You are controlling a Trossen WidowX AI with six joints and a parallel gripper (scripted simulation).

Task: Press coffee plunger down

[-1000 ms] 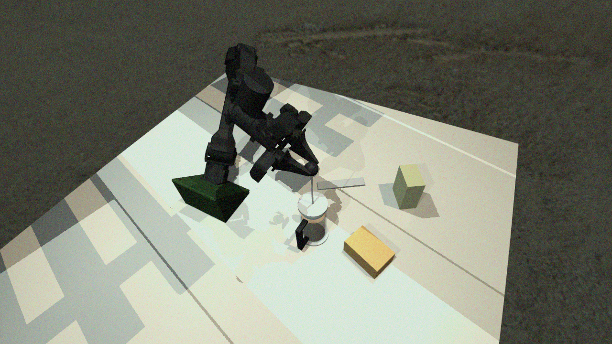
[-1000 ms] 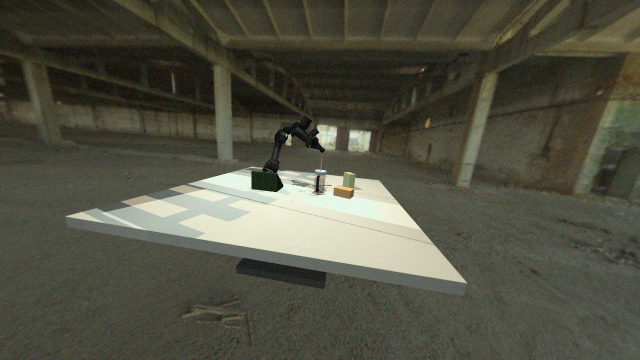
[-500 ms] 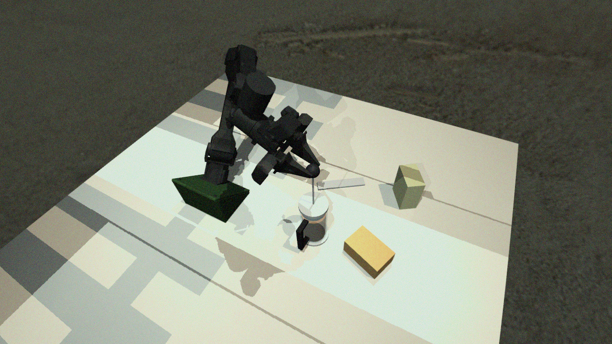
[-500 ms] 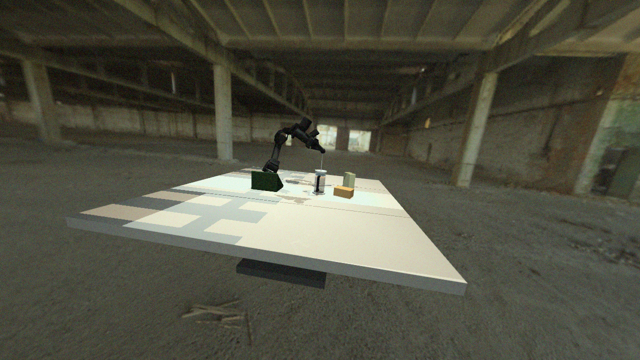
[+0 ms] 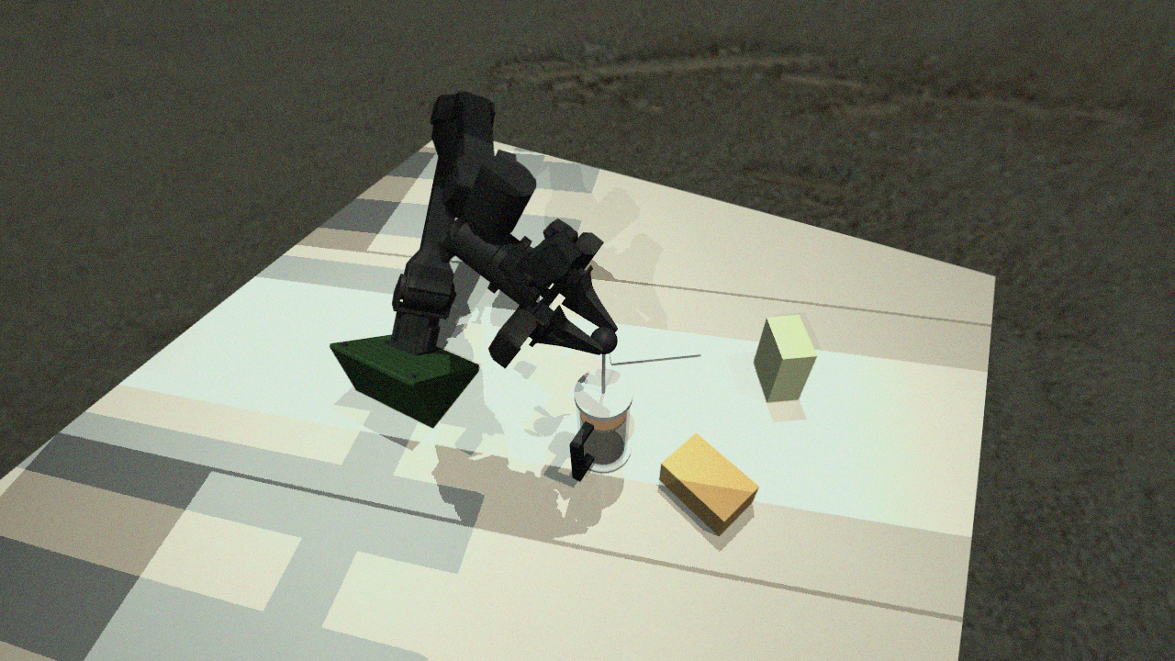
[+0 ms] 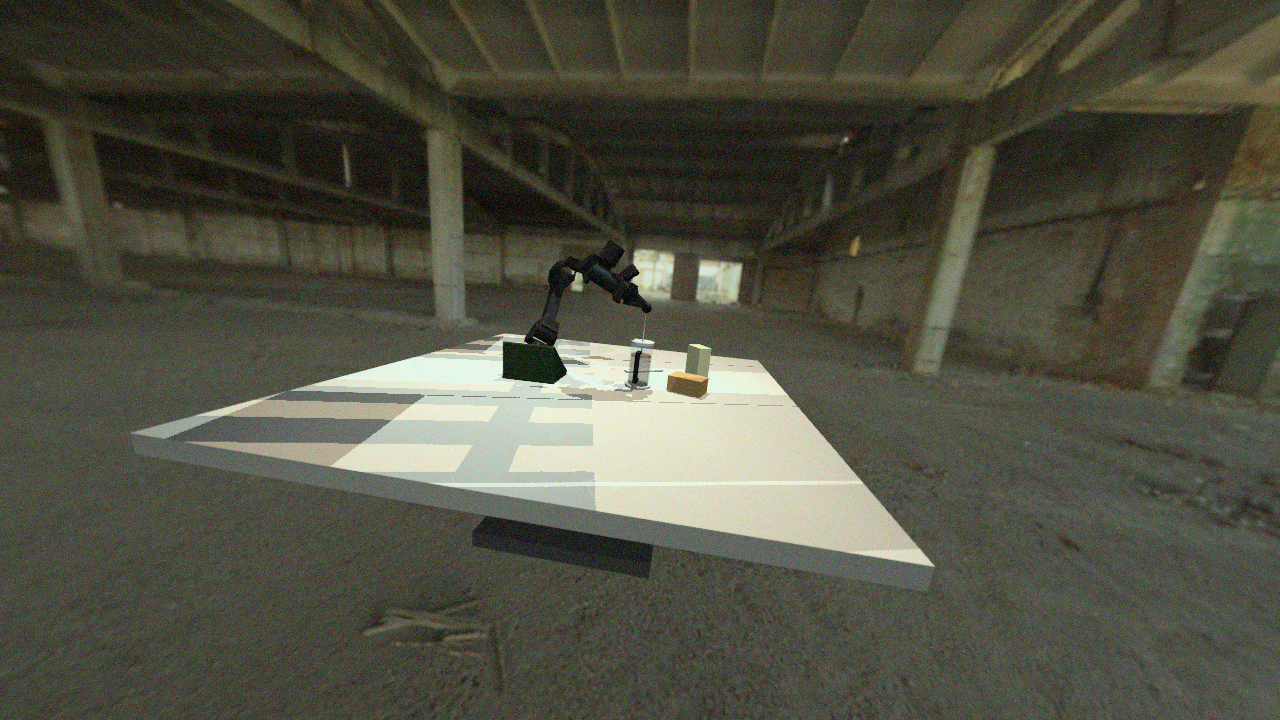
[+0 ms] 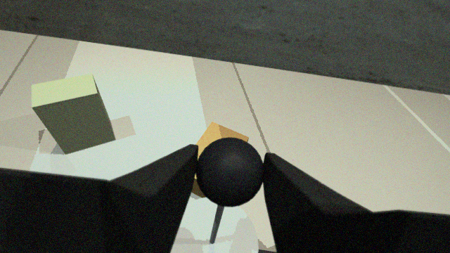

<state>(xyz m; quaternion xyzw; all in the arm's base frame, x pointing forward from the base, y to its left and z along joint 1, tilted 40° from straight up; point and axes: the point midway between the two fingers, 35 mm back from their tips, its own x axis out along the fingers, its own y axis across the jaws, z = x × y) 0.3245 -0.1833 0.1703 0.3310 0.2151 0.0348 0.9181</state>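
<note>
The glass coffee press lies 130 mm below my gripper tip, 20 mm to the right of it and 10 mm behind it. Also, from my gripper tip: flat grey bar: 250 mm below, 200 mm to the left; orange box: 230 mm below, 140 mm ahead, 10 mm to the right.
</note>
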